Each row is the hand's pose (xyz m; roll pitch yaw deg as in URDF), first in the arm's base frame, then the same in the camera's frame.
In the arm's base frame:
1: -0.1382 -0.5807 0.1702 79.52 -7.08 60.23
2: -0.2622 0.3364 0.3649 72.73 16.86 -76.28
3: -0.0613 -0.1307 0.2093 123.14 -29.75 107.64
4: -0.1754 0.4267 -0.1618 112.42 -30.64 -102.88
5: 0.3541 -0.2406 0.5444 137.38 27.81 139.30
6: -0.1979 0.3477 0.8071 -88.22 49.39 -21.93
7: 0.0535 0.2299 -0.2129 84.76 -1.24 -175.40
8: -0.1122 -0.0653 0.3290 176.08 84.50 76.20
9: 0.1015 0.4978 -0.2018 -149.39 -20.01 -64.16
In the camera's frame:
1: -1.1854 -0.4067 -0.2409 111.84 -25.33 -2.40
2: -0.6537 -0.0077 0.4317 61.32 51.52 -136.28
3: -0.8217 -0.2819 0.0082 134.51 -64.87 45.60
4: -0.3913 0.2432 0.0300 90.93 -1.17 -149.99
5: -0.7272 -0.8076 0.1159 123.85 -5.55 83.30
6: -0.7237 -0.2793 0.7797 -25.01 63.86 -20.43
7: -0.3742 0.0151 -0.1735 50.67 -13.28 135.80
8: -0.8390 -0.2778 0.1527 -148.55 49.80 57.16
9: -0.1529 0.0941 -0.0356 -149.40 15.82 -117.43

